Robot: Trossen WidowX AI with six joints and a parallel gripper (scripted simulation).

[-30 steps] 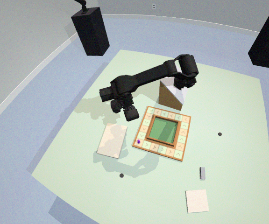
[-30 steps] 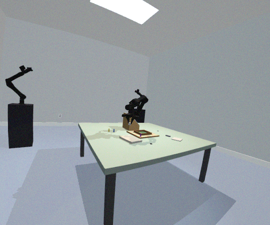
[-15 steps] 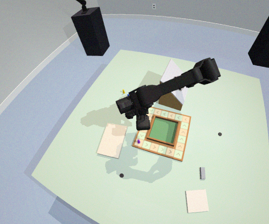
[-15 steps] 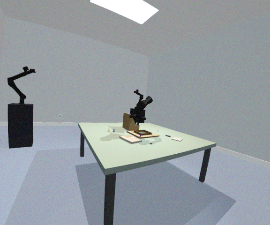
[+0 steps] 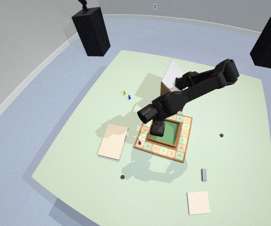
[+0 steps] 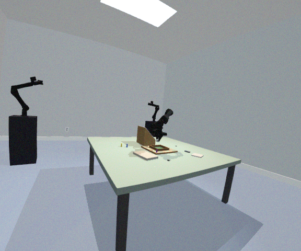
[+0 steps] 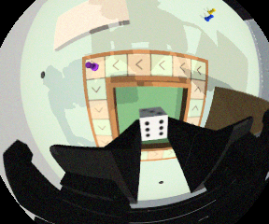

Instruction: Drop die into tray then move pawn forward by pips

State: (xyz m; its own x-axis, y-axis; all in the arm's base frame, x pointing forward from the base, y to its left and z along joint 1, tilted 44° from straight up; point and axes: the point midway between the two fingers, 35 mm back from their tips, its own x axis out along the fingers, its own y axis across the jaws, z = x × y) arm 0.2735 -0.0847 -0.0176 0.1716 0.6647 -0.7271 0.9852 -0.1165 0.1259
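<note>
Right now the purple pawn is 9 cm to the right of my gripper tip, 9 cm ahead of it and 7 cm below it. Also, from my gripper tip: blue pawn: 24 cm to the right, 22 cm behind, 8 cm below; grey block: 28 cm to the left, 19 cm ahead, 9 cm below; white die: right at my gripper tip.
</note>
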